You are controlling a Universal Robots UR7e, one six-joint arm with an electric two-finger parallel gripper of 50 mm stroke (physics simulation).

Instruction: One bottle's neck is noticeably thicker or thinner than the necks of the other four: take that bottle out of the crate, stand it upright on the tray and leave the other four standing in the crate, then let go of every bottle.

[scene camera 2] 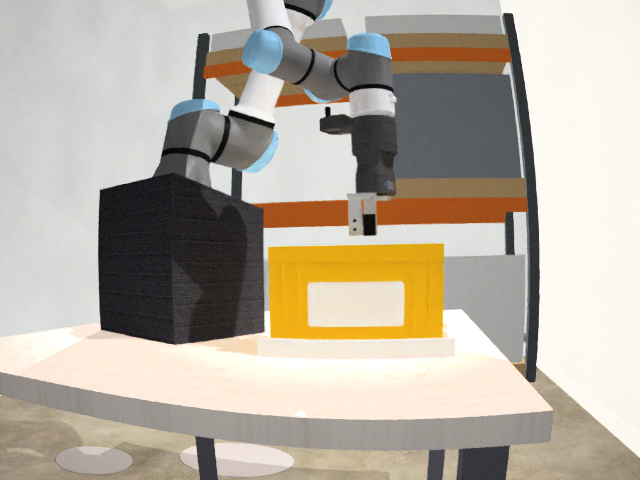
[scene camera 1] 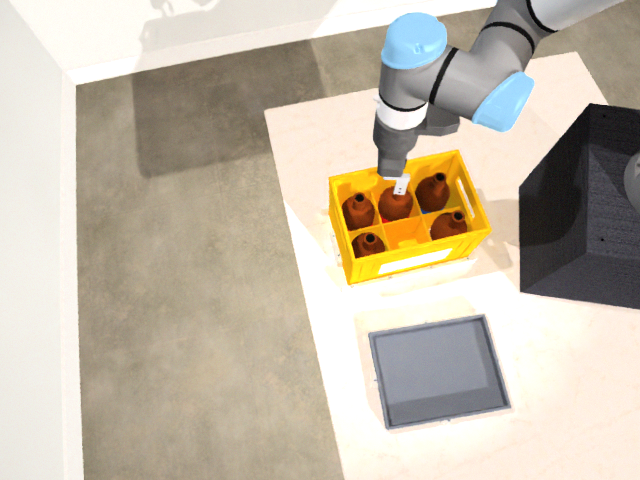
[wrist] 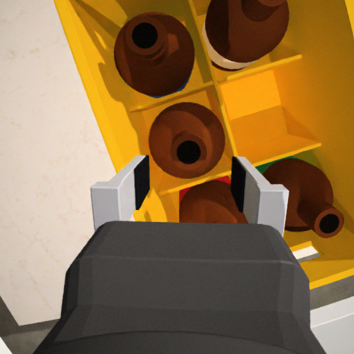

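Seen in the pictures: gripper, fingertip midpoint: (scene camera 2: pixel 363 235) (scene camera 1: pixel 399 180); arm's base, link origin: (scene camera 2: pixel 178 198).
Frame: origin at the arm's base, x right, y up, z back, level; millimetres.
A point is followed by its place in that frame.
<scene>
The yellow crate (scene camera 1: pixel 361 269) @(z -510, x 118, y -172 mm) (scene camera 2: pixel 286 299) @(z -257, x 262, y -199 mm) (wrist: pixel 325 263) holds five brown bottles, all standing: back left (scene camera 1: pixel 357 212) @(z -467, x 230, y -164 mm) (wrist: pixel 207 206), back middle (scene camera 1: pixel 395 205) @(z -387, x 215, y -168 mm) (wrist: pixel 172 125), back right (scene camera 1: pixel 432 195) @(z -305, x 205, y -169 mm) (wrist: pixel 170 70), front left (scene camera 1: pixel 368 246) @(z -484, x 147, y -142 mm) (wrist: pixel 300 187) and front right (scene camera 1: pixel 447 227) @(z -314, x 127, y -165 mm) (wrist: pixel 240 40). The front middle compartment is empty. My gripper (scene camera 1: pixel 399 184) @(z -380, x 235, y -99 mm) (scene camera 2: pixel 361 227) @(z -380, x 235, y -99 mm) (wrist: pixel 189 172) is open and empty, above the crate's rim, over the back middle bottle. A finger hides that bottle's neck in scene camera 1. I cannot tell which neck differs. The grey tray (scene camera 1: pixel 434 356) @(z -427, x -87, y -287 mm) in front of the crate holds no bottle.
A tall black box-shaped stand (scene camera 1: pixel 553 206) @(z -116, x 72, y -125 mm) (scene camera 2: pixel 136 258) @(z 54, x 126, y -132 mm) rises beside the crate on the pale table (scene camera 1: pixel 568 387) @(z -201, x -255, y -291 mm) (scene camera 2: pixel 206 377) @(z -164, x 443, y -292 mm). The crate stands on a low pale base (scene camera 2: pixel 356 348) @(z -364, x 293, y -275 mm). A shelf unit (scene camera 2: pixel 527 258) stands behind the table.
</scene>
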